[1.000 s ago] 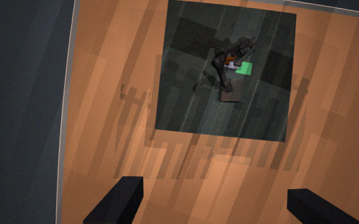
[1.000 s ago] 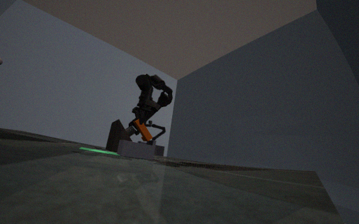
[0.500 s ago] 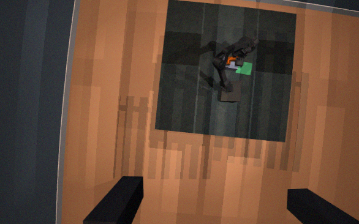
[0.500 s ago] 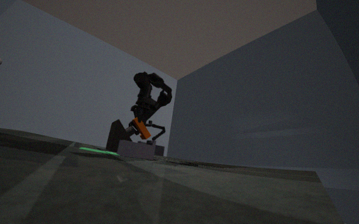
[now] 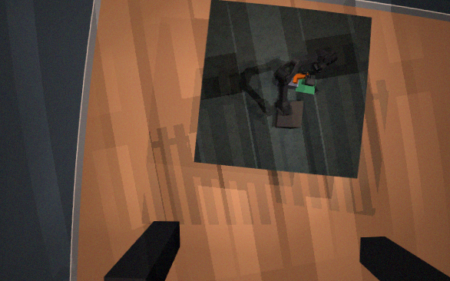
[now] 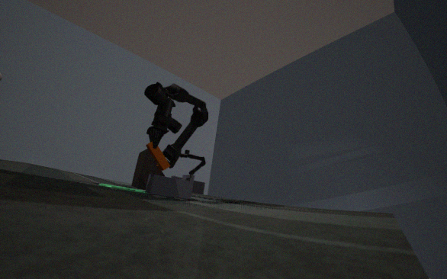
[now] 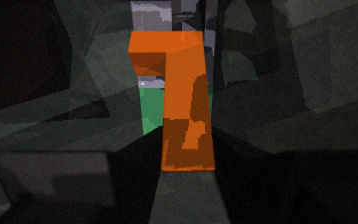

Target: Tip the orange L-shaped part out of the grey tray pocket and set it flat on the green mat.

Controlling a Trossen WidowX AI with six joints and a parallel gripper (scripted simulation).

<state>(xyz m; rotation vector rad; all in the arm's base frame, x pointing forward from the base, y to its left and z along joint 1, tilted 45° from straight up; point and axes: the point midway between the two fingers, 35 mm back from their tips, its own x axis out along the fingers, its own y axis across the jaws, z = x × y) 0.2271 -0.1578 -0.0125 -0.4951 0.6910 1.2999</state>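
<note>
My gripper tip is 2 cm past the green mat, 6 cm to the left of it and 17 cm above it. Round my gripper tip: orange L-shaped part (1 cm behind, 3 cm to the left, 3 cm below).
</note>
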